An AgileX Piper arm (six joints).
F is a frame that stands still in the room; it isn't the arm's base.
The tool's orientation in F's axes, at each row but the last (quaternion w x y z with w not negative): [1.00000 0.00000 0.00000 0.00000]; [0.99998 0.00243 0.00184 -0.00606]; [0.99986 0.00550 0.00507 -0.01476]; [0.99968 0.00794 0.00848 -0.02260]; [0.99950 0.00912 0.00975 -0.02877]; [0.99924 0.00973 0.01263 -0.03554]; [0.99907 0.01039 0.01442 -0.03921]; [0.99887 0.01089 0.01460 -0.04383]
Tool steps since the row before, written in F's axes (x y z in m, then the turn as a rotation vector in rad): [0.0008 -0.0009 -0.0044 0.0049 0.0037 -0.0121]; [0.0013 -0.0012 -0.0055 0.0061 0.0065 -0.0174]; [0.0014 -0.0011 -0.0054 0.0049 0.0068 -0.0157]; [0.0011 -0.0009 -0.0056 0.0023 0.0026 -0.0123]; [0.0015 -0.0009 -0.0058 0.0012 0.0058 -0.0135]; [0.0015 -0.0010 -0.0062 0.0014 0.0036 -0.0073]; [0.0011 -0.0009 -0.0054 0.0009 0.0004 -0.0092]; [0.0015 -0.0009 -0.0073 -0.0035 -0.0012 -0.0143]
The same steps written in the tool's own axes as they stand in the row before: [0.0008 -0.0009 -0.0044 0.0049 0.0037 -0.0121]; [0.0013 -0.0012 -0.0055 0.0061 0.0065 -0.0174]; [0.0015 -0.0011 -0.0054 0.0049 0.0068 -0.0157]; [0.0012 -0.0009 -0.0056 0.0024 0.0025 -0.0123]; [0.0017 -0.0009 -0.0058 0.0011 0.0056 -0.0136]; [0.0017 -0.0010 -0.0061 0.0013 0.0036 -0.0073]; [0.0013 -0.0009 -0.0053 0.0011 0.0003 -0.0092]; [0.0018 -0.0009 -0.0072 -0.0029 -0.0018 -0.0144]
